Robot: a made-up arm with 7 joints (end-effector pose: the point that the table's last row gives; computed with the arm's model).
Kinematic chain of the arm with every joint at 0, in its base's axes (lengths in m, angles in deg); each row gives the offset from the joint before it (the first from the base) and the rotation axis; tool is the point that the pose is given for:
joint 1: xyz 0 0 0.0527 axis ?
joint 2: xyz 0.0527 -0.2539 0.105 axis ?
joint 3: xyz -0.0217 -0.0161 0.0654 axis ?
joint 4: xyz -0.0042 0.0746 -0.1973 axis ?
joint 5: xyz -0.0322 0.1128 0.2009 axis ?
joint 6: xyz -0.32 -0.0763 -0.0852 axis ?
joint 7: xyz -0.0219 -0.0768 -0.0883 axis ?
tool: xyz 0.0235 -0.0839 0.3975
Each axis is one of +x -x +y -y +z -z.
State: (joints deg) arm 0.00 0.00 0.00 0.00 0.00 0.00 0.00
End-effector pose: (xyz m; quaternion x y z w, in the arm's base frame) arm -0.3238 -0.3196 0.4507 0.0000 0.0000 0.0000 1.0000
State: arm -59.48 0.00 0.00 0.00 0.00 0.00 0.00
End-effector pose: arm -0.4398 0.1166 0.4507 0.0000 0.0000 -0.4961 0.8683
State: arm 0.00 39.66 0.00 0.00 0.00 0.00 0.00
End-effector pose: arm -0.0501 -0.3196 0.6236 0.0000 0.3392 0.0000 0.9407
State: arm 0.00 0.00 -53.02 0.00 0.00 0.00 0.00
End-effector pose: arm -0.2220 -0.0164 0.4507 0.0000 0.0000 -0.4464 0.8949
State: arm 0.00 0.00 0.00 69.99 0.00 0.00 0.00
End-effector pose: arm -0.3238 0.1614 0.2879 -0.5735 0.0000 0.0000 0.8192
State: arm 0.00 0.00 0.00 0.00 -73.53 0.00 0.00
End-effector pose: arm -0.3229 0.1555 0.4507 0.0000 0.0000 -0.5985 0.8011
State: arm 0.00 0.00 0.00 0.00 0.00 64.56 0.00
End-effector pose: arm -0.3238 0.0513 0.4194 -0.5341 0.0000 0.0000 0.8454
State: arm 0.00 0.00 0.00 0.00 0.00 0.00 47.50
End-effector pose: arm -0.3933 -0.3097 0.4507 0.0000 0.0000 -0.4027 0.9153
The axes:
joint 1: +z
joint 2: +y
joint 3: +z
joint 4: -x
joint 5: +z
joint 6: -x
joint 7: -z

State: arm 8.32 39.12 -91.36 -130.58 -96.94 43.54 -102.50
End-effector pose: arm -0.3082 -0.4142 0.3766 0.6740 -0.3025 -0.1753 0.6508
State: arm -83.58 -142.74 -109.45 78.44 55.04 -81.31 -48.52
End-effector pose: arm -0.4244 0.0106 -0.0133 -0.1192 -0.8891 0.0155 0.4417
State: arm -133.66 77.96 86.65 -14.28 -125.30 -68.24 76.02
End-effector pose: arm -0.2908 0.2110 0.9147 -0.3606 -0.2963 0.5012 0.7287
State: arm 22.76 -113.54 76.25 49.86 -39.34 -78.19 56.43
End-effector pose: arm 0.5995 -0.6419 -0.0577 0.3318 -0.6722 0.4243 0.5080
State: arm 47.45 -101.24 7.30 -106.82 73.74 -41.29 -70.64
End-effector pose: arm 0.5767 0.0643 0.4535 -0.0339 0.3329 -0.4018 0.8524
